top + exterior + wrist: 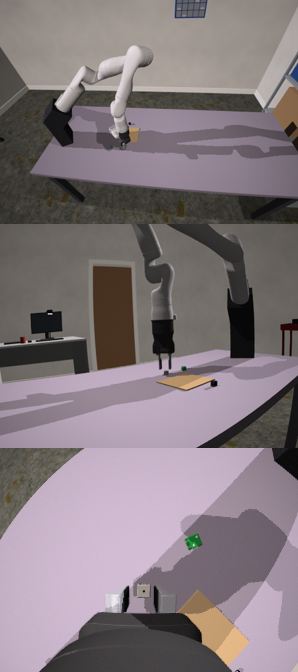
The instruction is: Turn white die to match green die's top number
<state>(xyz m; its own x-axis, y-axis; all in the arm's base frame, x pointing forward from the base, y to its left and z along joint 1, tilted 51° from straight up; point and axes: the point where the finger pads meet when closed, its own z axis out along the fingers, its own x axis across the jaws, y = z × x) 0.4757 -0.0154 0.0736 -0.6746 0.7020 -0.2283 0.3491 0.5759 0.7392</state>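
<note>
Right now the white die is 30 mm below my hand. Round my hand: tan mat (30 mm behind, 120 mm to the left, 40 mm below); then green die (90 mm behind, 30 mm to the right, 30 mm below); then black die (80 mm behind, 220 mm to the left, 30 mm below).
</note>
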